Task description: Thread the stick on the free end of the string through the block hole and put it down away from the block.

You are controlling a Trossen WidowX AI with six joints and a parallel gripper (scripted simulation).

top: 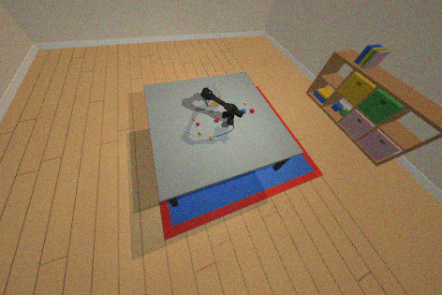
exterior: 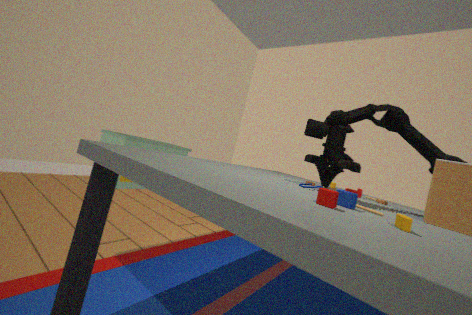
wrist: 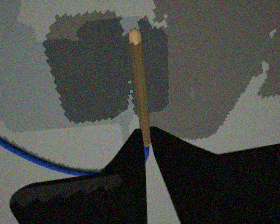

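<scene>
The red cube lies 11 cm to the right of my gripper tip and 7 cm behind it. The rest, counted from my gripper tip: yellow block (28 cm to the left, 21 cm behind, 1 cm below); then round button (24 cm to the right, 12 cm ahead, 1 cm below); then blue cube (21 cm to the left, 10 cm behind).
</scene>
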